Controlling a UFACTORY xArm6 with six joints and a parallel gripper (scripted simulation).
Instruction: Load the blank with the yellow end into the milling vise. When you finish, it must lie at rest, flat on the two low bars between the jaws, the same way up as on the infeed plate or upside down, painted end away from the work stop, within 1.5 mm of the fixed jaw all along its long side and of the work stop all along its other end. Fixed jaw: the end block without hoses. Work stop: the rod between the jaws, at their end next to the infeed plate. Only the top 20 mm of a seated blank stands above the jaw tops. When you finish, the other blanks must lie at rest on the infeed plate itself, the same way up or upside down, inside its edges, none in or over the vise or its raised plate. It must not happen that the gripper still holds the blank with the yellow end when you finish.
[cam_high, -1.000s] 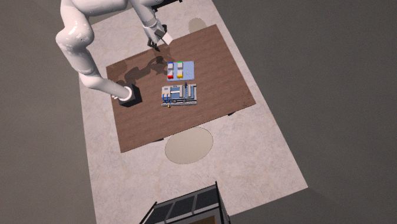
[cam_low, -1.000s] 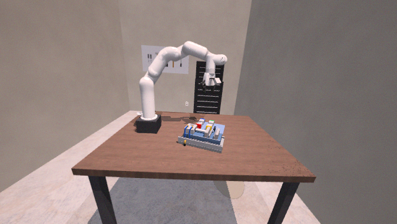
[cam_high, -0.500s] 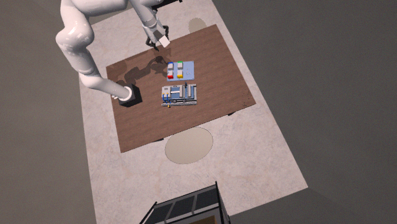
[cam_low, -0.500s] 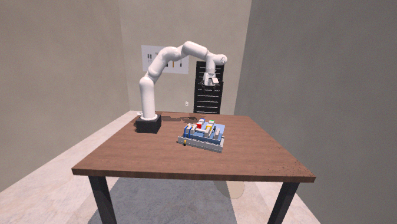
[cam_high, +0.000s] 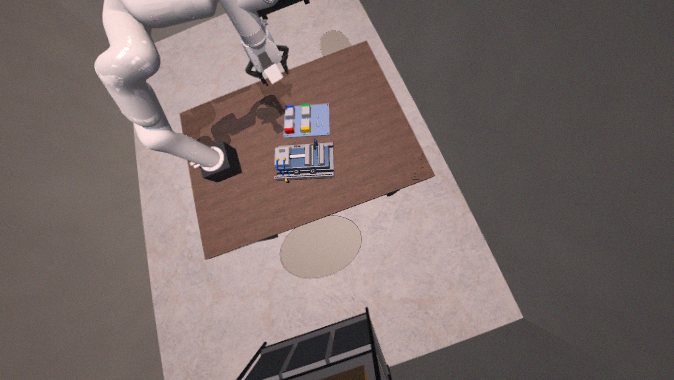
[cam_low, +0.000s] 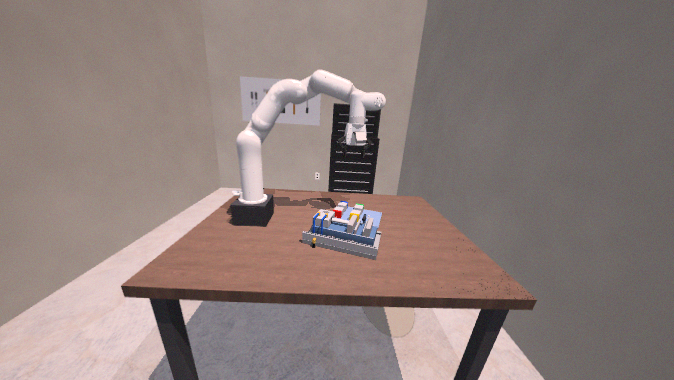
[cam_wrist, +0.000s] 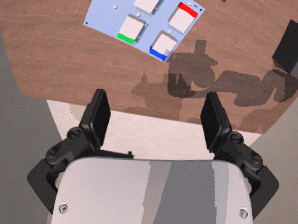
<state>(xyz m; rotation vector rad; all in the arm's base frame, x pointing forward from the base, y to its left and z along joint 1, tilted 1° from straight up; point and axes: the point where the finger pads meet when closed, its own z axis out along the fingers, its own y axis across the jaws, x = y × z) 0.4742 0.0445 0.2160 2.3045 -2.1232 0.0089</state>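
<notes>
My hand is 290 mm above the yellow-ended blank, 60 mm to the left of it and 20 mm short of it. The rest, counted from my hand: blue-ended blank (290 mm below, 60 mm to the left, 20 mm behind); then red-ended blank (290 mm below, 60 mm behind, 20 mm to the right); then green-ended blank (290 mm below, 60 mm ahead, 20 mm to the left).
</notes>
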